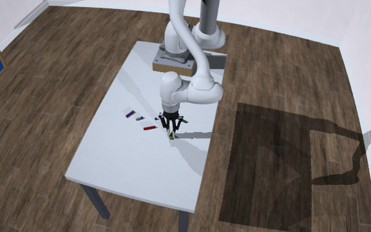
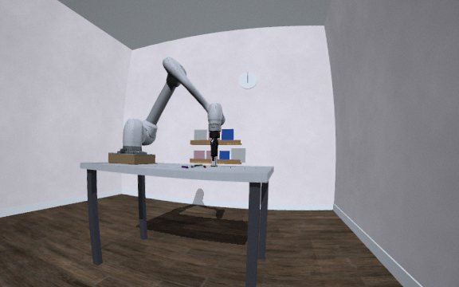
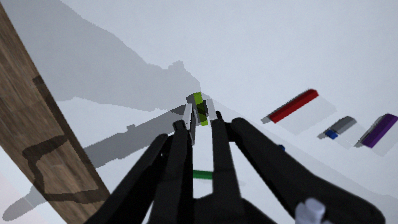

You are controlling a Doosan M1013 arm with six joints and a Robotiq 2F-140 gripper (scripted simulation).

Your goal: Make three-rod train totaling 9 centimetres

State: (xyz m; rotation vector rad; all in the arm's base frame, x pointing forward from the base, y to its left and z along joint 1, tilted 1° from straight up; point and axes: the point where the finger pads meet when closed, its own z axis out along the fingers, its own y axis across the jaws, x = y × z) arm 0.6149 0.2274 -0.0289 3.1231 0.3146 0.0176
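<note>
Right now the lime rod is 4 cm below my hand. Also, from my hand: green rod: 13 cm behind, 4 cm below; then red rod: 14 cm to the right, 4 cm below; then grey rod: 23 cm to the right, 4 cm below, 3 cm behind.
</note>
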